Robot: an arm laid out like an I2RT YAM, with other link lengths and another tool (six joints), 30 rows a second.
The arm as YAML. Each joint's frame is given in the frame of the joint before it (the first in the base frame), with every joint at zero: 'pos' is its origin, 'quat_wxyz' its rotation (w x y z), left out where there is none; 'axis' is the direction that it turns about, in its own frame. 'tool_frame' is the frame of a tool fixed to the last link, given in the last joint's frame.
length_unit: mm
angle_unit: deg
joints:
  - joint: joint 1
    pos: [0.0, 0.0, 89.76]
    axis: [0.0, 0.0, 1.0]
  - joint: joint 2
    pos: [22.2, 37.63, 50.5]
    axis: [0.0, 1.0, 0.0]
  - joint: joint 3
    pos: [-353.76, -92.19, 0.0]
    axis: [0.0, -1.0, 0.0]
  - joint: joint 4
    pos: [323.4, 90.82, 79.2]
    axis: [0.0, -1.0, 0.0]
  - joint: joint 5
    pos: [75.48, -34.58, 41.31]
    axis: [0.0, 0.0, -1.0]
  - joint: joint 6
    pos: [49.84, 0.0, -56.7]
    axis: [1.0, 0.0, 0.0]
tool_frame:
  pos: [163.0, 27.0, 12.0]
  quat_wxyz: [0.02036, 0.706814, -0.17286, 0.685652]
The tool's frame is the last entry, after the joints.
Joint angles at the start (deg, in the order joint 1, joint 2, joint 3, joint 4, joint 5, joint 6):
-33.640 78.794 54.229 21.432 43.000 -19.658
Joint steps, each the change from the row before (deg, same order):
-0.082 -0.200 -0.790 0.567 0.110 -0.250
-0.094 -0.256 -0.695 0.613 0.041 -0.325
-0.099 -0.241 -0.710 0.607 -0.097 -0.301
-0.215 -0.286 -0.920 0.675 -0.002 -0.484
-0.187 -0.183 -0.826 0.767 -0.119 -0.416
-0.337 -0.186 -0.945 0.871 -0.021 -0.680
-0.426 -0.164 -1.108 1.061 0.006 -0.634
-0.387 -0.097 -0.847 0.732 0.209 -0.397
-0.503 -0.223 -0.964 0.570 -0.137 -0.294
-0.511 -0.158 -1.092 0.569 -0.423 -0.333
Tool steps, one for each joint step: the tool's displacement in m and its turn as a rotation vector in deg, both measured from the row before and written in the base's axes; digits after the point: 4 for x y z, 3 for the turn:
-0.0025 0.0004 -0.0038 -0.049 0.266 -0.182
-0.0024 0.0004 -0.0022 -0.172 0.173 -0.122
-0.0020 0.0006 -0.0025 -0.140 0.176 0.009
-0.0036 0.0000 -0.0040 -0.131 0.437 -0.196
-0.0024 0.0001 -0.0036 -0.157 0.300 -0.054
-0.0040 -0.0009 -0.0044 -0.210 0.570 -0.293
-0.0049 -0.0013 -0.0053 -0.201 0.524 -0.412
-0.0049 -0.0016 -0.0046 -0.077 0.408 -0.583
-0.0052 -0.0013 -0.0054 0.048 0.424 -0.357
-0.0043 -0.0009 -0.0072 0.169 0.609 -0.076

